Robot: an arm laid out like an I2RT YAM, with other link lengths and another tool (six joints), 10 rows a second.
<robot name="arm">
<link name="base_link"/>
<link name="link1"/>
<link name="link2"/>
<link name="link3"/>
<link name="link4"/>
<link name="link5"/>
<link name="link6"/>
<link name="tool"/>
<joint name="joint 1" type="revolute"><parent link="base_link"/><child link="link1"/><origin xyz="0 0 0.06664" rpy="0 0 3.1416"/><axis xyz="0 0 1"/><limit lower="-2.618" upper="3.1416"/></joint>
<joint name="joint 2" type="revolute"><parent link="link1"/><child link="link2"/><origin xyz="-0.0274 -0.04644 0.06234" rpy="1.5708 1.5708 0"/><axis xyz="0 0 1"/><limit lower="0" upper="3.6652"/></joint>
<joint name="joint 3" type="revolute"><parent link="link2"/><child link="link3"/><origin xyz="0 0.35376 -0.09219" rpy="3.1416 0 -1.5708"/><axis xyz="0 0 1"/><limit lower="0" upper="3.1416"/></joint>
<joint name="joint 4" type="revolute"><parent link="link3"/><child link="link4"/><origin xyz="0.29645 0.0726 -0.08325" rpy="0 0 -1.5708"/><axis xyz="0 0 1"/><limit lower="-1.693" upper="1.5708"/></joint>
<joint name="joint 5" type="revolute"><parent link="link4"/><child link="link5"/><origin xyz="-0.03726 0.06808 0.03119" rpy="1.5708 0 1.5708"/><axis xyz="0 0 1"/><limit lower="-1.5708" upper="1.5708"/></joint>
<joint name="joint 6" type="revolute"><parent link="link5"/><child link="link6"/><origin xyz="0.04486 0 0.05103" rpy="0 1.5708 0"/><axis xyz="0 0 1"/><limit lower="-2.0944" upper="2.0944"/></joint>
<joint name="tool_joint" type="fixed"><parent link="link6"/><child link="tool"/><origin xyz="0.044 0.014 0.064" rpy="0 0.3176 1.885"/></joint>
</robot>
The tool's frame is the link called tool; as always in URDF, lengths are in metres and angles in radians.
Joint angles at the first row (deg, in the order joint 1, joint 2, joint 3, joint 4, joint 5, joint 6):
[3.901 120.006 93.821 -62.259 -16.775 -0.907]
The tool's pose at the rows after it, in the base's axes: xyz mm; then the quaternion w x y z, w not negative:
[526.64, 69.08, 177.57, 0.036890, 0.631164, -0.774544, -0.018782]
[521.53, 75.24, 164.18, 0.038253, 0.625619, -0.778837, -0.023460]
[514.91, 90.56, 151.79, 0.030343, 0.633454, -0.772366, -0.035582]
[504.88, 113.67, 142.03, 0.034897, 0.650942, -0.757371, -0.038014]
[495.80, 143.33, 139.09, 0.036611, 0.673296, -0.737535, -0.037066]
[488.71, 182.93, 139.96, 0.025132, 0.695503, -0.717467, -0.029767]
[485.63, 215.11, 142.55, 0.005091, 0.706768, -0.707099, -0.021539]
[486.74, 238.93, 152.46, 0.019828, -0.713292, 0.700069, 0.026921]
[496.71, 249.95, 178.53, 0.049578, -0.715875, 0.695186, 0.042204]
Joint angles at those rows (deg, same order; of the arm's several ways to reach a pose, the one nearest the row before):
[4.776 120.005 90.673 -60.074 -16.819 -0.798]
[5.562 120.004 88.094 -57.429 -17.125 0.885]
[6.984 120.005 85.516 -54.719 -18.830 1.257]
[9.650 120.027 83.634 -53.363 -18.917 1.278]
[13.082 120.029 83.046 -52.839 -18.895 1.279]
[17.606 120.027 83.046 -50.851 -18.895 2.459]
[21.169 120.027 83.220 -47.878 -18.939 4.426]
[23.267 120.005 84.662 -46.479 -20.491 5.759]
[23.332 119.765 88.729 -48.272 -23.442 5.759]

